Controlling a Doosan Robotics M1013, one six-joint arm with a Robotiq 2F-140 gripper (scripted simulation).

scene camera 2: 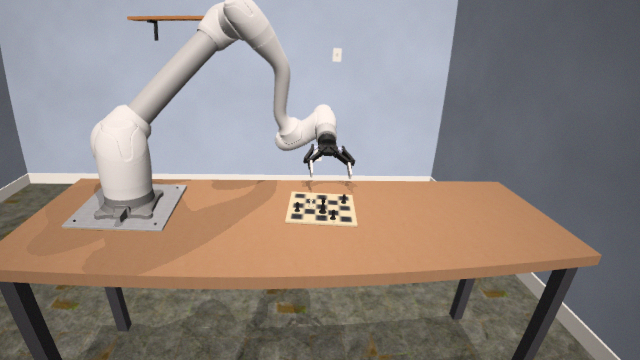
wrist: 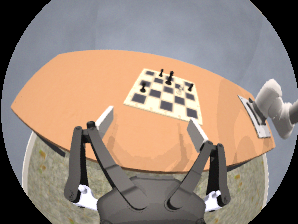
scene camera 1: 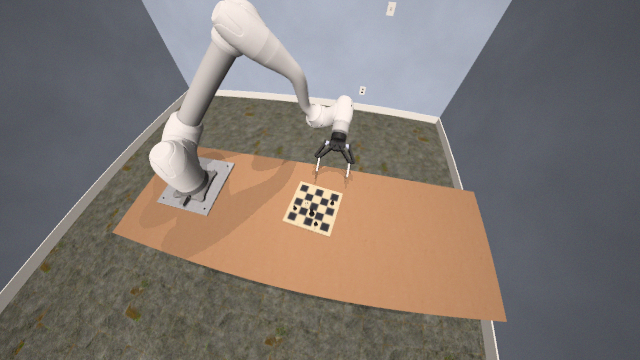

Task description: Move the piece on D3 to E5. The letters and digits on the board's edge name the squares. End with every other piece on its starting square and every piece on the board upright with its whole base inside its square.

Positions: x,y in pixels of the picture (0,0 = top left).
A chessboard shows in scene camera 2, in the wrist view (159,98) and in scene camera 1. The same spot on the chessboard: (scene camera 1: 319,198) is (scene camera 2: 325,200).
